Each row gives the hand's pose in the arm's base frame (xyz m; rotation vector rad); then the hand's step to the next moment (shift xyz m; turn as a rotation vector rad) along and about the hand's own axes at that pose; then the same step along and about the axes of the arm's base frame.
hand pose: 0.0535 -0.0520 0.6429 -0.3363 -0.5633 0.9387
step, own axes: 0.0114 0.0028 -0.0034 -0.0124 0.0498 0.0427
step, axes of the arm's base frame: 0.0054 0.0109 -0.0007 -0.0639 0.0186 0.0056
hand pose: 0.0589 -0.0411 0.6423 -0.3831 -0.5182 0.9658
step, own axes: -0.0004 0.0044 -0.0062 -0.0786 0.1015 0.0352
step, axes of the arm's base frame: 0.0004 0.0014 -0.0075 -0.1251 -0.0115 -0.0439
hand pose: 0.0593 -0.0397 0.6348 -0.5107 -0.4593 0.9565
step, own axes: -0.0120 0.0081 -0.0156 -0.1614 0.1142 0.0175
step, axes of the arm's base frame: -0.0022 -0.0096 -0.0189 -0.1644 -0.0799 -0.0773
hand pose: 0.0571 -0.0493 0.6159 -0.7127 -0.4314 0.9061
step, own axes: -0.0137 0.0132 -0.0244 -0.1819 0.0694 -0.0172
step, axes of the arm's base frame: 0.0000 -0.0150 -0.0271 -0.1295 -0.1285 -0.0702
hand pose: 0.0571 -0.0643 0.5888 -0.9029 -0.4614 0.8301
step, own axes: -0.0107 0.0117 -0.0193 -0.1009 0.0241 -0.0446
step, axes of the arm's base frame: 0.0012 -0.0140 -0.0206 -0.0423 -0.0938 -0.0464
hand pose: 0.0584 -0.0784 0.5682 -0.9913 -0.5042 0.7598
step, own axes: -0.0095 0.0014 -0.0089 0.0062 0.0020 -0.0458
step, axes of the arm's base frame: -0.0005 -0.0117 -0.0058 0.0348 -0.0199 -0.0230
